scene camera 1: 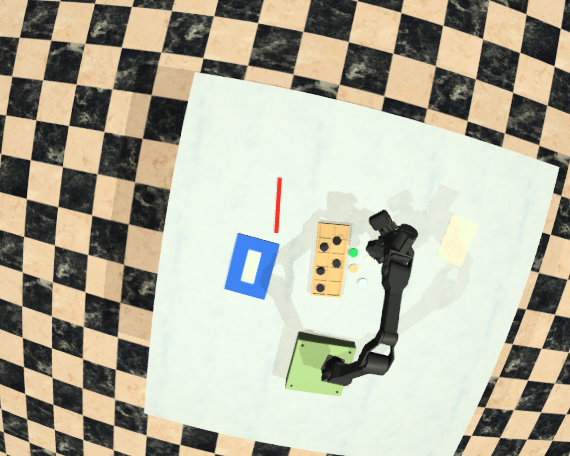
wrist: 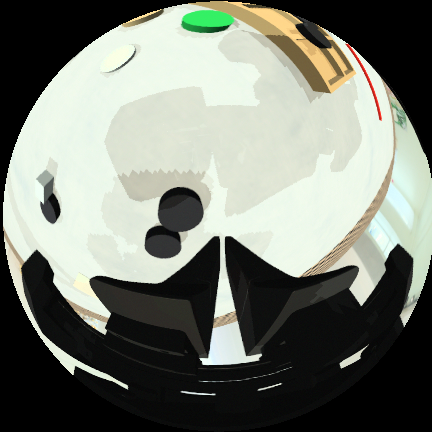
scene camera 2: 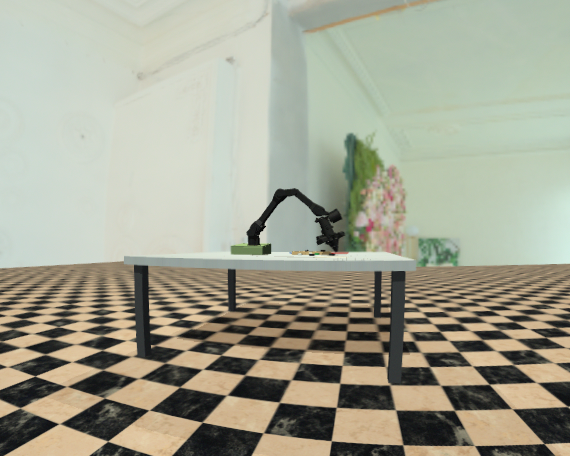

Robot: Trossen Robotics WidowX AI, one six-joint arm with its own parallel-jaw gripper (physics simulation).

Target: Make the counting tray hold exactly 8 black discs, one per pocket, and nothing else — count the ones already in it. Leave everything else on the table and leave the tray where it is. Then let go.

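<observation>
The tan counting tray (scene camera 1: 330, 230) (wrist: 295, 57) has two columns of pockets. Several pockets each hold one black disc; three, including the two at the far end, look empty in scene camera 1. My gripper (scene camera 2: 335, 249) (wrist: 221, 241) is shut, with its fingertips almost together low over the table and no disc between them. One loose black disc (wrist: 180, 209) lies left of the fingertips in the wrist view, and a second black disc (wrist: 163, 242) is close beside it. A third black disc (wrist: 51, 209) lies farther left, partly covered by a small grey-white block (wrist: 45, 186). The arm hides these in scene camera 1.
Beside the tray lie a green disc (scene camera 1: 353, 252) (wrist: 207, 21), a tan disc (scene camera 1: 354, 268), a cream disc (wrist: 118, 58) and a white disc (scene camera 1: 362, 282). A red bar (scene camera 1: 278, 205), a blue frame (scene camera 1: 237, 270), a pale yellow note (scene camera 1: 457, 240) and the arm's green base (scene camera 1: 305, 370) are also there.
</observation>
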